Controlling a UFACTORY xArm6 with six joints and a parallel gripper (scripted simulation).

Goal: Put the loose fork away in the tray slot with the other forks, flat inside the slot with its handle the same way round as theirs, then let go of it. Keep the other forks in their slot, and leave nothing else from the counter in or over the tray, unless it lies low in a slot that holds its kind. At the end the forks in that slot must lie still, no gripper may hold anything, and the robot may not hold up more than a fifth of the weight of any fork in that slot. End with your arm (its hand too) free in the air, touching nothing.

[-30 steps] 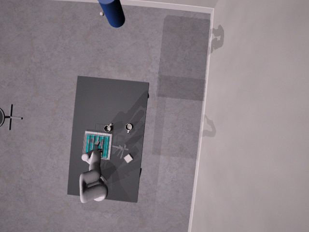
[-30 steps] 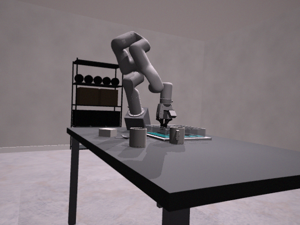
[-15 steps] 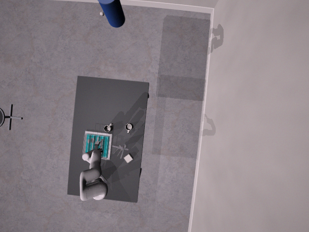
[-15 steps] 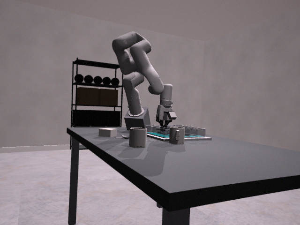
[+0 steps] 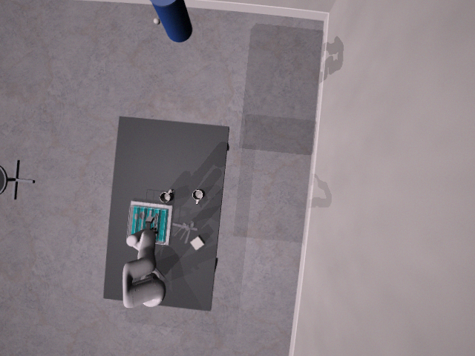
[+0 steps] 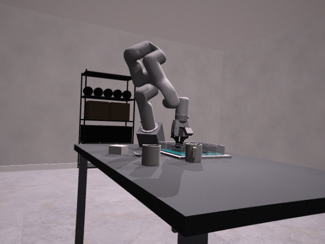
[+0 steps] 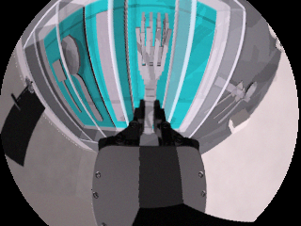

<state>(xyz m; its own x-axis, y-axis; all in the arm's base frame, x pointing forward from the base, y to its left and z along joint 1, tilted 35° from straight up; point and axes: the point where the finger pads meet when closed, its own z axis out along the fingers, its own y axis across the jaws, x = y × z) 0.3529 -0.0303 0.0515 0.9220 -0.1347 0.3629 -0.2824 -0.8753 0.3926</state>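
Now: hand 5 cm to the right of the tray and 5 cm short of it. Round my hand: small white box: 32 cm to the right, 17 cm behind, 3 cm below.
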